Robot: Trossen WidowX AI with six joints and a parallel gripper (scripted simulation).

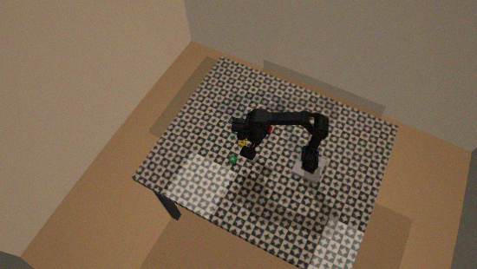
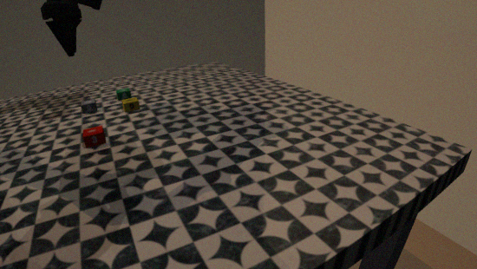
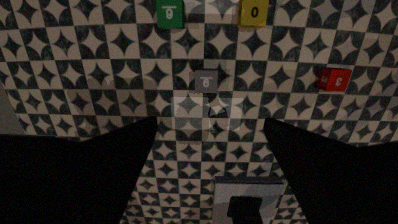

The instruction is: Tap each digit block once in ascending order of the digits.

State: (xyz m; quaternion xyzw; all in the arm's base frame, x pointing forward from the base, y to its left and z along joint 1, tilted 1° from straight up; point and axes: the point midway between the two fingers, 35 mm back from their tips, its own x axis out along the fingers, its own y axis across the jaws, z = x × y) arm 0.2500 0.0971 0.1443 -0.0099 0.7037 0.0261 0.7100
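My gripper tip is now 120 mm above the yellow block, 100 mm short of it and 50 mm to the left of it. From my gripper tip the other things lie so: grey block (120 mm below, 10 mm ahead); red block (190 mm to the right, 120 mm below, 30 mm ahead); green block (120 mm below, 90 mm ahead, 50 mm to the left).
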